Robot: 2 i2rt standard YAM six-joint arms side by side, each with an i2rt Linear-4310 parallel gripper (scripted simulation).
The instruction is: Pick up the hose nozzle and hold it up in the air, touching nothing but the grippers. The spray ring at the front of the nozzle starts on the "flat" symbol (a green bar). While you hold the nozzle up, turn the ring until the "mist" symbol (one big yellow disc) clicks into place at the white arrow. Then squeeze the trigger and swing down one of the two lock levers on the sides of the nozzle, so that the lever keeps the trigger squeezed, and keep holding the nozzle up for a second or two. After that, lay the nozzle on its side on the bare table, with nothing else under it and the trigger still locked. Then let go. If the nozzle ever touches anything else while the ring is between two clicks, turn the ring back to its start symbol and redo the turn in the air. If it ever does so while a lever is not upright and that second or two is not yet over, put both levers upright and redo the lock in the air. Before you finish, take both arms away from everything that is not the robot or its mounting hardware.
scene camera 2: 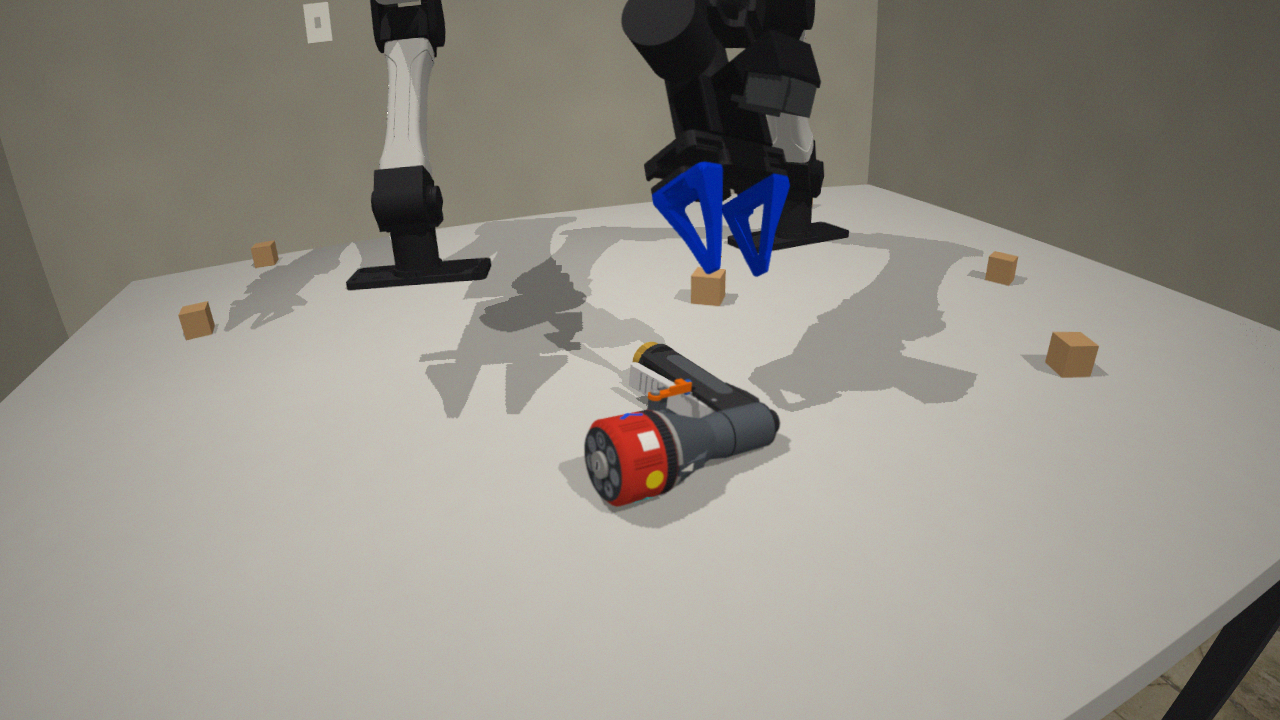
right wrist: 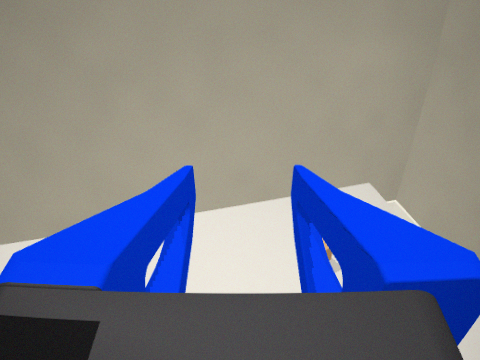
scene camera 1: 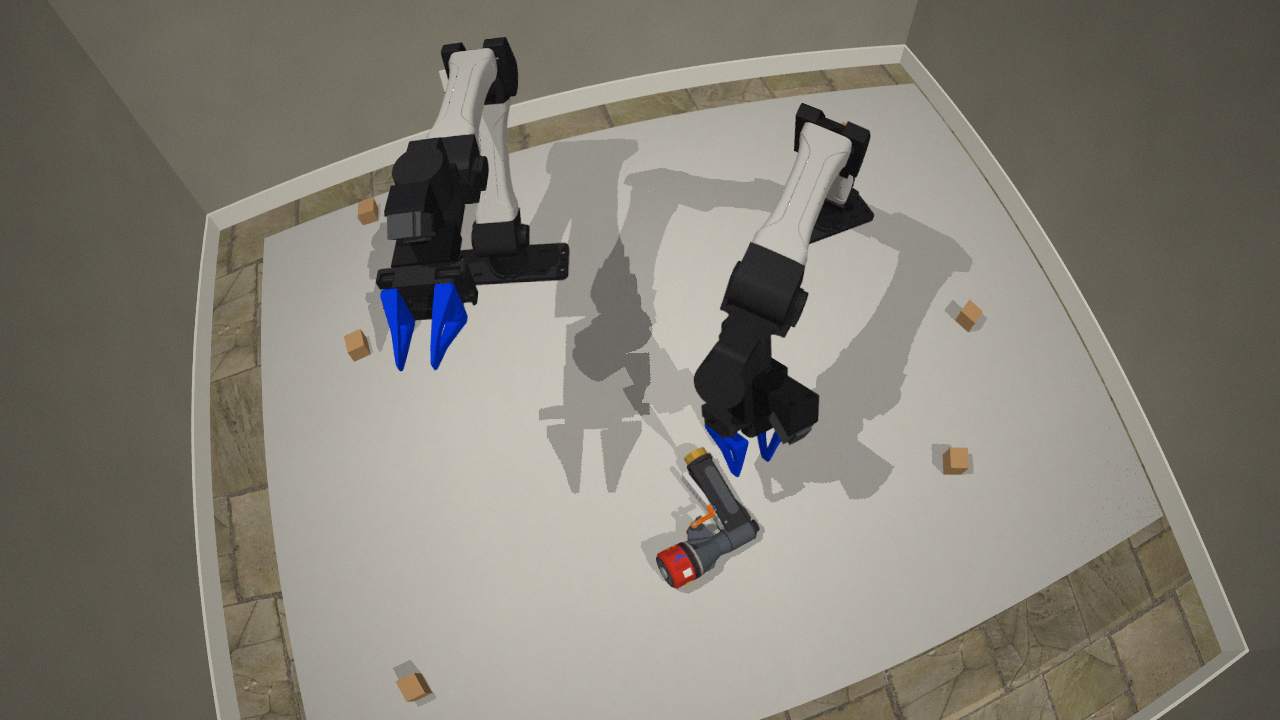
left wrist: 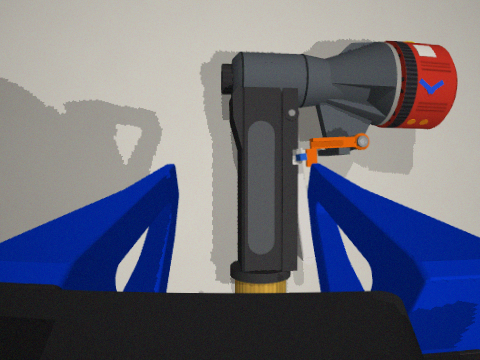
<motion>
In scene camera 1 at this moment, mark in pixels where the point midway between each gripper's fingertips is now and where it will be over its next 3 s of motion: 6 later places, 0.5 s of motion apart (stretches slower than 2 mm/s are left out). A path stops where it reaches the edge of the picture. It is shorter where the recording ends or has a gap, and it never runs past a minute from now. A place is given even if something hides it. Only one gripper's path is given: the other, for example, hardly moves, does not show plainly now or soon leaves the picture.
The left gripper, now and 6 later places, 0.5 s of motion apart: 750,467; 821,459; 891,434; 956,392; 1006,335; 1037,271; 1042,257
</motion>
